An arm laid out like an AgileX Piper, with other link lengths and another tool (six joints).
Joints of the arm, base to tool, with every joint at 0 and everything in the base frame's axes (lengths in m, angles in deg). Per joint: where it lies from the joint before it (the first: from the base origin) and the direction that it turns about. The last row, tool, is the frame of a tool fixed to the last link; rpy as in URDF.
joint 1: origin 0 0 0.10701 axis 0 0 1
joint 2: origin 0 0 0 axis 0 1 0
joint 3: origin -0.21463 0 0.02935 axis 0 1 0
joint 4: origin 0.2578 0 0.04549 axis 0.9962 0 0.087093
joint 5: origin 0 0 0 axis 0 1 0
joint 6: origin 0.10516 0 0.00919 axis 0.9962 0 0.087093
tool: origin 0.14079 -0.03 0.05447 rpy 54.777 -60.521 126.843
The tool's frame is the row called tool.
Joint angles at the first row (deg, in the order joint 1, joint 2, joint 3, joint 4, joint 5, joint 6):
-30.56 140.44 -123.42 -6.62 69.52 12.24
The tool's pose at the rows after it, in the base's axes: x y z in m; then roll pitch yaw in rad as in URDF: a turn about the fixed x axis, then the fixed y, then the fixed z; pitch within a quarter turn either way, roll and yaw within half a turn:
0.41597, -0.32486, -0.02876, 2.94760, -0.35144, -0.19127
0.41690, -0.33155, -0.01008, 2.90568, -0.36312, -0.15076
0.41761, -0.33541, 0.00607, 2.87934, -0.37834, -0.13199
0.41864, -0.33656, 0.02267, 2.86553, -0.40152, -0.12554
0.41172, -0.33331, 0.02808, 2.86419, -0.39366, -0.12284
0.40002, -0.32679, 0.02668, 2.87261, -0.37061, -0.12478
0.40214, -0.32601, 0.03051, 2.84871, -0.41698, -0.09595
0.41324, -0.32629, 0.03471, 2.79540, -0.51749, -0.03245
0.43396, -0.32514, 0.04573, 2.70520, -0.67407, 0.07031
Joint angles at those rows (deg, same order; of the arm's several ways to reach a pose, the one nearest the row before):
-30.56 138.67 -123.63 -8.30 69.64 9.54
-30.56 136.82 -123.64 -9.93 69.89 8.24
-30.56 135.15 -123.63 -10.79 70.13 7.75
-30.56 133.18 -123.40 -10.91 70.35 7.65
-30.56 130.61 -120.47 -11.13 70.35 7.54
-30.56 127.54 -115.72 -11.25 70.06 7.54
-30.56 123.59 -109.21 -11.47 64.44 7.54
-30.56 118.68 -99.74 -11.76 53.28 7.54
-30.56 114.02 -89.70 -11.60 37.70 7.54

